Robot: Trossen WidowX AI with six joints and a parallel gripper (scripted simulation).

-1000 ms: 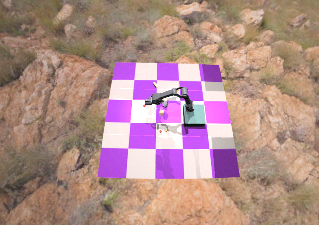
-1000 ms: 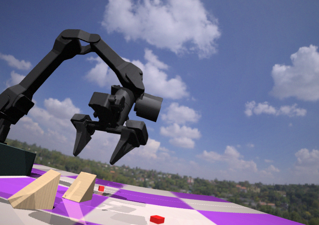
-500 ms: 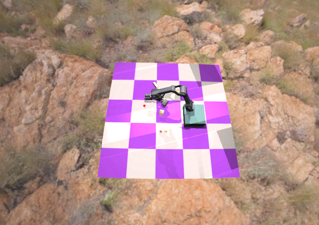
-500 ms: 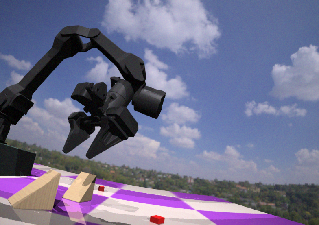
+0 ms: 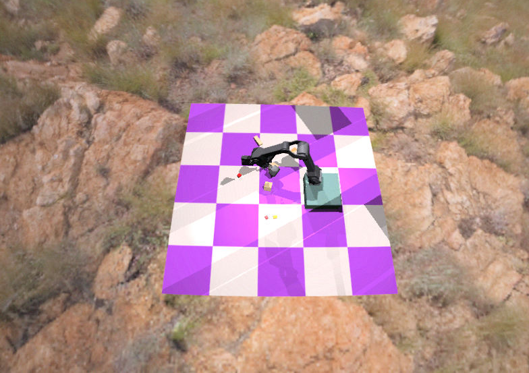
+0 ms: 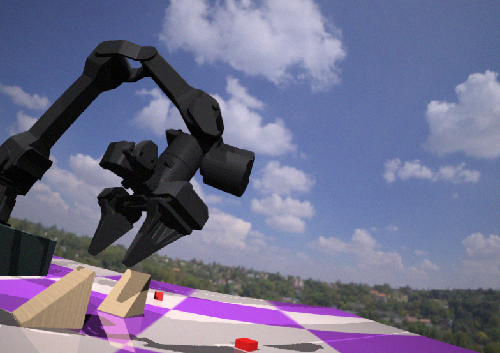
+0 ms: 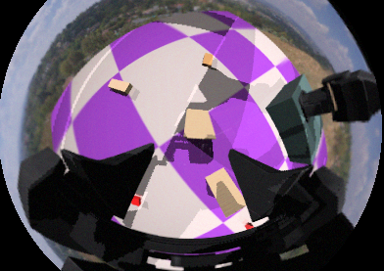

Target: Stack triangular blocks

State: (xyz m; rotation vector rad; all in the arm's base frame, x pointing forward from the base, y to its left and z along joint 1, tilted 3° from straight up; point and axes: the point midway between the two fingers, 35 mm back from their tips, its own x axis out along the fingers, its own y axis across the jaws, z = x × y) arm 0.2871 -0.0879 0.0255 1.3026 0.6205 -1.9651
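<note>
Right now my gripper tip is 60 mm above the square block, 30 mm past it and 20 mm to the left of it. From my gripper tip the other things lie so: red cube 310 mm to the left, 70 mm below, 10 mm ahead; then yellow piece 310 mm to the left, 70 mm below, 40 mm behind; then tan piece 230 mm to the right, 70 mm below, 70 mm ahead.
</note>
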